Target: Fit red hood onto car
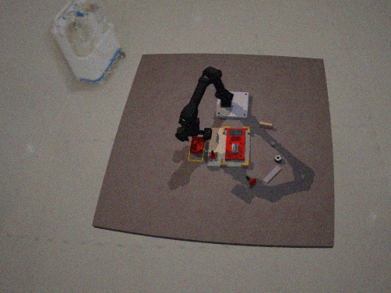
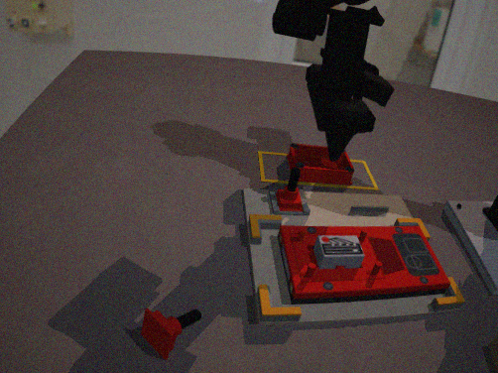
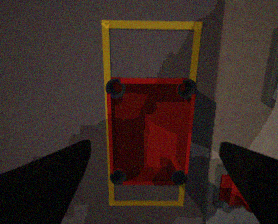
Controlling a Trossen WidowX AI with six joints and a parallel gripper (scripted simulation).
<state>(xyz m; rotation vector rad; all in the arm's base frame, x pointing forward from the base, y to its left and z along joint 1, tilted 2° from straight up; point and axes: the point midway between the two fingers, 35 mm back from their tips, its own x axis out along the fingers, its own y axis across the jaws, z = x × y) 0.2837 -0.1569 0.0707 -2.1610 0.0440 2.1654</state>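
Right now my gripper tip is 40 mm above the red hood. From my gripper tip the other things lie so: jig: 20 mm ahead, 190 mm to the left, 40 mm below; then wooden block: 120 mm behind, 390 mm to the left, 40 mm below; then grey engine block: 40 mm ahead, 220 mm to the left, 30 mm below.
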